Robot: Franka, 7 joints.
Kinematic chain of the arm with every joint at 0, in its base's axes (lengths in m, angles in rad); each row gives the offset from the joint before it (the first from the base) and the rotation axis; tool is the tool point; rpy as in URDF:
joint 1: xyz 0 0 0.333 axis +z
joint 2: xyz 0 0 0 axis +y
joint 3: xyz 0 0 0.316 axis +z
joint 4: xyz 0.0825 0 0 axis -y
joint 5: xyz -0.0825 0 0.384 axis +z
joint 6: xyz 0 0 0 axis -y
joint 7: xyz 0.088 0 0 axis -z
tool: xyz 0 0 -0.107 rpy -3.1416 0 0
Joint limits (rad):
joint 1: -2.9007..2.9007
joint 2: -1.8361..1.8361
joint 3: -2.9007..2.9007
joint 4: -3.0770..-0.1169
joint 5: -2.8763..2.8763
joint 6: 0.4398..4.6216
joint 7: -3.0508..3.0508
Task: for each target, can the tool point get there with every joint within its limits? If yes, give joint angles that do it. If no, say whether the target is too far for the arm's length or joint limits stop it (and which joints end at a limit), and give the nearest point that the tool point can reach.
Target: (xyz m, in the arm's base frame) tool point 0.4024 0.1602 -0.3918
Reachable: no: joint limits stop it (at a limit: joint 2) | nearest point 0.3903 0.1554 -0.3429 | short by 0.051 m
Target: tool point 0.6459 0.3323 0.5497
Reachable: yes | joints -2.3689 -1.5343 1.2421 -0.8310 -2.1938 0.9524 -1.4074
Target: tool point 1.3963 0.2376 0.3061
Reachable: no: too far | nearest point 0.8456 0.1439 0.3167 | short by 0.559 m
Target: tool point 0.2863 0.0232 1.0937
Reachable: yes | joints 2.3472 -0.6628 -0.4226 -0.9905 0.6878 3.3491 -1.3591
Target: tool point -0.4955 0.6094 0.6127
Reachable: yes | joints 1.9511 1.3950 1.9207 -0.4633 -2.1838 2.9635 0.8761
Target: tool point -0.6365 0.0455 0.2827
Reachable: yes | joints -1.1507 -1.0283 -1.9959 -2.0041 -0.7388 3.0332 -1.5101
